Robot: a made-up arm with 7 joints.
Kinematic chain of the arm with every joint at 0, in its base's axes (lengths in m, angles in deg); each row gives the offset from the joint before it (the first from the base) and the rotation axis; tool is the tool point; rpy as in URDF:
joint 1: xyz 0 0 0.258 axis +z
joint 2: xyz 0 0 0 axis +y
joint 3: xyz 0 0 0.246 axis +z
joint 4: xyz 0.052 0 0 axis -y
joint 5: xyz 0.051 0 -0.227 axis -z
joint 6: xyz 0 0 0 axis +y
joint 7: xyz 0.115 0 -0.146 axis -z
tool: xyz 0 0 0 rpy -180 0 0
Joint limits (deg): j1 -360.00..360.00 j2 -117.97..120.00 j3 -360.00..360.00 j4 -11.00..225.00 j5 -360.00..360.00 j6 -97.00..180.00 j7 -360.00..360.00
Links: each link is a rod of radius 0.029 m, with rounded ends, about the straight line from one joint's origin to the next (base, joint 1, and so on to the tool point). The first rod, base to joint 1, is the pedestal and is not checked.
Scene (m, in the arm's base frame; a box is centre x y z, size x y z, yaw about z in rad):
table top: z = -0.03
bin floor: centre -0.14 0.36 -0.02 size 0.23 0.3 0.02 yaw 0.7
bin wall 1: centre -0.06 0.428 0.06 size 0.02 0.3 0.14 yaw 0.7
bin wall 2: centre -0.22 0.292 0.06 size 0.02 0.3 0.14 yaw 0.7
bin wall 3: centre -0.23 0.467 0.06 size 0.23 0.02 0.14 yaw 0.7
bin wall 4: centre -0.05 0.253 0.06 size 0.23 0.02 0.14 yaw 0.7
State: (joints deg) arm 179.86 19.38 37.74 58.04 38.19 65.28 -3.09
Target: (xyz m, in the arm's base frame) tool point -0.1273 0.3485 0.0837
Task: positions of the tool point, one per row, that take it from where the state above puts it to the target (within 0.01 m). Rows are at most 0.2 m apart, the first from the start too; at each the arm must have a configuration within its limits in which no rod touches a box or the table.
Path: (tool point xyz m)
1: -0.3556 -0.1100 0.1867
2: -0.3629 0.0771 0.1925
3: -0.2798 0.2438 0.2071
4: -0.1273 0.3485 0.2257
5: -0.1312 0.3545 0.1561
6: -0.1273 0.3485 0.0837

